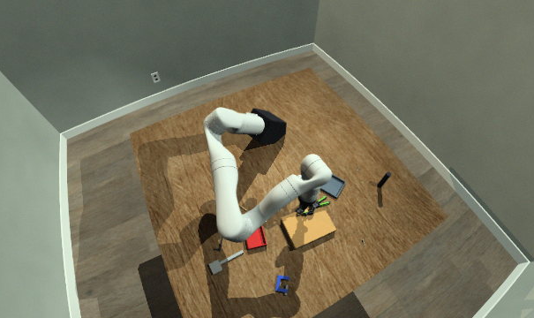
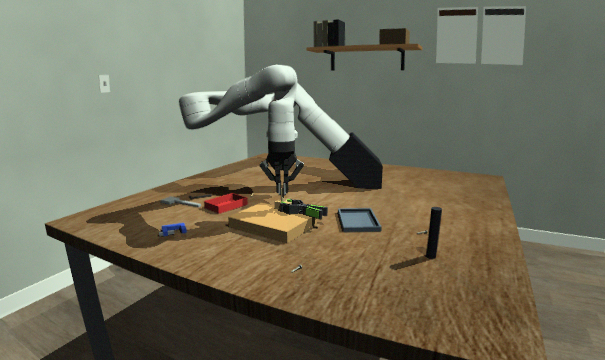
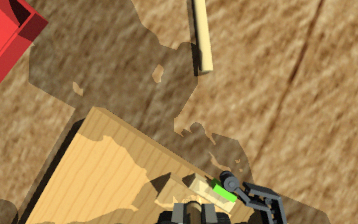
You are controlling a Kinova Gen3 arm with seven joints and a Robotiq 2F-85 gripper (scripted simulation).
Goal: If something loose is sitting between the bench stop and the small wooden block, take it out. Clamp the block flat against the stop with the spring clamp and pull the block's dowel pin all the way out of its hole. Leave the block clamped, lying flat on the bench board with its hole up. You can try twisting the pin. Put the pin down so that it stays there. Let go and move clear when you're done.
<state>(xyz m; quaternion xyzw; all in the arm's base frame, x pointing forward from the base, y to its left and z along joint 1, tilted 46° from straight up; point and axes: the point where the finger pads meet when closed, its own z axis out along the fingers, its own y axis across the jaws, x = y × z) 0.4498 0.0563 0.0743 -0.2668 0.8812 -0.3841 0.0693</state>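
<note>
Right now my hand is 2 cm above the dowel pin. Round my hand: thin pale stick 12 cm behind, 5 cm to the right, 9 cm below; small wooden block 5 cm below; tan bench board 6 cm ahead, 7 cm below.
</note>
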